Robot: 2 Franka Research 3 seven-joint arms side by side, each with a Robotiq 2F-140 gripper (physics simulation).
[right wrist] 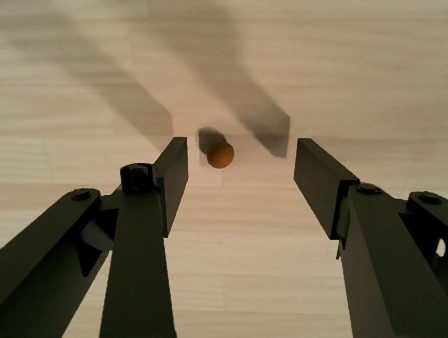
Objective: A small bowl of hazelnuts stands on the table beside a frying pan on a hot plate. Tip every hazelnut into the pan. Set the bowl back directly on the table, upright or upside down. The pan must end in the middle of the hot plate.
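Note:
One round orange-brown hazelnut [220, 155] lies on the pale wooden table, with a small dark shadow at its upper left. My right gripper [241, 158] is open, with its two dark fingers well apart. The hazelnut shows between the fingertips, nearer the left finger and not touching either one. The bowl, the frying pan and the hot plate do not show in the right wrist view. My left gripper does not show in this view.
The pale wooden table top [240, 280] spreads under the fingers. Long shadows of the gripper's fingers fall across it from the upper left toward the middle.

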